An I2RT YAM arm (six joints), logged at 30 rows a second.
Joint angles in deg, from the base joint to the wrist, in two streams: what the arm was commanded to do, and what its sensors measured. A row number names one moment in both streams.
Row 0, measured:
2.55 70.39 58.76 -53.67 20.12 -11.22
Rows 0 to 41, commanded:
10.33 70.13 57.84 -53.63 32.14 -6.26
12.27 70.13 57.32 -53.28 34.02 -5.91
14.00 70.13 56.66 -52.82 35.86 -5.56
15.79 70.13 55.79 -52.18 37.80 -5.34
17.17 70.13 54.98 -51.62 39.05 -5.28
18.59 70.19 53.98 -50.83 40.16 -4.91
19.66 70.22 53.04 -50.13 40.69 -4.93
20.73 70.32 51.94 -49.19 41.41 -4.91
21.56 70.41 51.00 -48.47 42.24 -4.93
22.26 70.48 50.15 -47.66 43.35 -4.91
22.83 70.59 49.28 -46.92 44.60 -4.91
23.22 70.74 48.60 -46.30 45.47 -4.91
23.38 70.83 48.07 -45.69 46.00 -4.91
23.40 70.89 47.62 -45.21 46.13 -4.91
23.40 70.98 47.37 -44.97 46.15 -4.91
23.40 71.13 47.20 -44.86 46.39 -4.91
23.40 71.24 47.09 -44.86 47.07 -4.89
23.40 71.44 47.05 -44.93 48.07 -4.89
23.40 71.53 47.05 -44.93 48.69 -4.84
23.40 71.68 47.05 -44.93 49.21 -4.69
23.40 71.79 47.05 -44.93 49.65 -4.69
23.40 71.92 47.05 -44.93 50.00 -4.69
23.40 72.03 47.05 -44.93 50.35 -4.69
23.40 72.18 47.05 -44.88 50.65 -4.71
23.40 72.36 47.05 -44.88 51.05 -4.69
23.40 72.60 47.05 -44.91 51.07 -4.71
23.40 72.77 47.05 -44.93 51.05 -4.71
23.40 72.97 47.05 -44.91 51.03 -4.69
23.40 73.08 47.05 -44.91 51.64 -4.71
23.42 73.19 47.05 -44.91 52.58 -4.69
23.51 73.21 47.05 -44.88 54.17 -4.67
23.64 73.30 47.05 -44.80 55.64 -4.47
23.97 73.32 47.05 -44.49 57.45 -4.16
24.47 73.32 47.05 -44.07 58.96 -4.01
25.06 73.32 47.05 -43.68 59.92 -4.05
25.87 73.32 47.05 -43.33 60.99 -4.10
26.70 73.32 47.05 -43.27 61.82 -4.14
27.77 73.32 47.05 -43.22 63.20 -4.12
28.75 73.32 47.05 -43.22 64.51 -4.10
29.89 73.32 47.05 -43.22 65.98 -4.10
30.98 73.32 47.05 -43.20 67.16 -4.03
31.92 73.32 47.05 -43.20 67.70 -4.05
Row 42, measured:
29.50 72.99 47.27 -43.35 61.41 -5.43
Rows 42 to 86, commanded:
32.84 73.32 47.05 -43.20 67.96 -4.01
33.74 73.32 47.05 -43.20 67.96 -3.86
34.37 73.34 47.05 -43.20 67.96 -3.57
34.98 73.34 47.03 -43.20 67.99 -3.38
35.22 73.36 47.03 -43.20 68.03 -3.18
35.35 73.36 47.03 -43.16 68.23 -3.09
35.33 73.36 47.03 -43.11 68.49 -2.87
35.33 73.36 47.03 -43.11 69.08 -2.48
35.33 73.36 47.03 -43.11 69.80 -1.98
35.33 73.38 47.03 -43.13 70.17 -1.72
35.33 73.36 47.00 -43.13 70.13 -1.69
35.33 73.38 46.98 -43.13 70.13 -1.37
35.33 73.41 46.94 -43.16 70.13 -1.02
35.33 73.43 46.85 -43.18 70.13 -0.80
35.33 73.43 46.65 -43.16 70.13 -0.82
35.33 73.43 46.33 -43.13 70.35 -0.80
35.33 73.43 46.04 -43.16 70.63 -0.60
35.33 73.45 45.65 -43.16 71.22 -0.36
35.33 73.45 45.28 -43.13 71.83 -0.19
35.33 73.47 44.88 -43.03 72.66 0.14
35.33 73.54 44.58 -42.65 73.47 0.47
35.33 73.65 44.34 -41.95 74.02 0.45
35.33 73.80 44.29 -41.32 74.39 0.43
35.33 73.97 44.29 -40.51 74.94 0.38
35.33 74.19 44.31 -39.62 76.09 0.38
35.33 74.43 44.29 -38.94 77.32 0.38
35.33 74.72 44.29 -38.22 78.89 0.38
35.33 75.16 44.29 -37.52 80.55 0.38
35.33 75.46 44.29 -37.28 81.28 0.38
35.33 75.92 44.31 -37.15 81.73 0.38
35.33 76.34 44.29 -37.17 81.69 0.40
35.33 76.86 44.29 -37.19 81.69 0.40
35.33 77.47 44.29 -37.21 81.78 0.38
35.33 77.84 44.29 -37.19 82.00 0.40
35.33 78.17 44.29 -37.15 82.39 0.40
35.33 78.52 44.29 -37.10 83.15 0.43
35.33 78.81 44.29 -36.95 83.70 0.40
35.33 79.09 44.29 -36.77 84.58 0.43
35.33 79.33 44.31 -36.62 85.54 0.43
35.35 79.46 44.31 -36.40 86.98 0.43
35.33 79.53 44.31 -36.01 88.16 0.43
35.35 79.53 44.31 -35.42 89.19 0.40
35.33 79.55 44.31 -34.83 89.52 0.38
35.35 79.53 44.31 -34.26 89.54 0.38
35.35 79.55 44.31 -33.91 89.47 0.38
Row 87, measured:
35.09 79.46 44.16 -34.65 85.45 -0.99
